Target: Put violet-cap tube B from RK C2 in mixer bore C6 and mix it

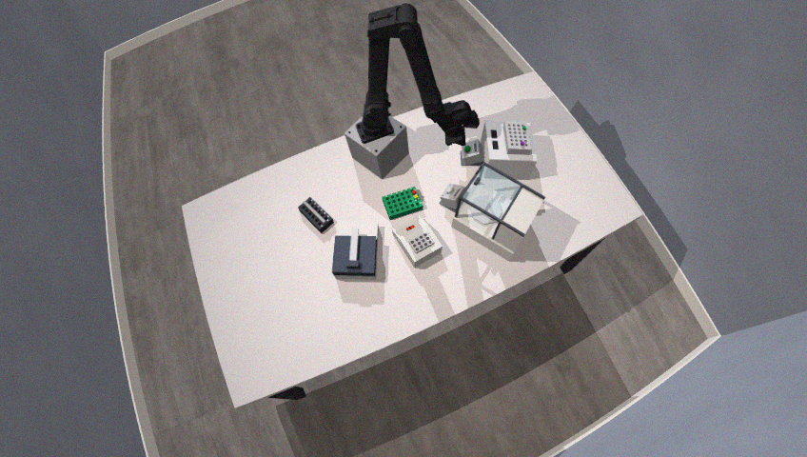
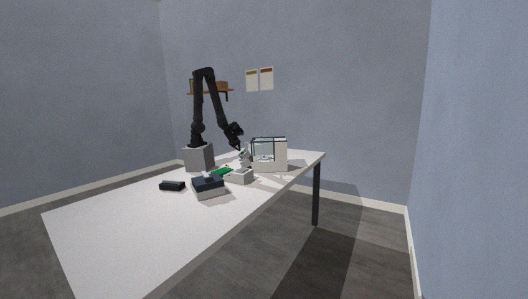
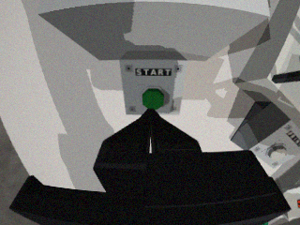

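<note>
Now: hand 1 cm short of the green start key, 2 cm to the right of it and 3 cm above it. Also, from my hand: violet-capped tube B (12 cm ahead, 17 cm to the left, 6 cm above); then grey bore block (8 cm ahead, 18 cm to the left, 6 cm above); then red-capped tube (10 cm ahead, 24 cm to the right, 7 cm below).
</note>
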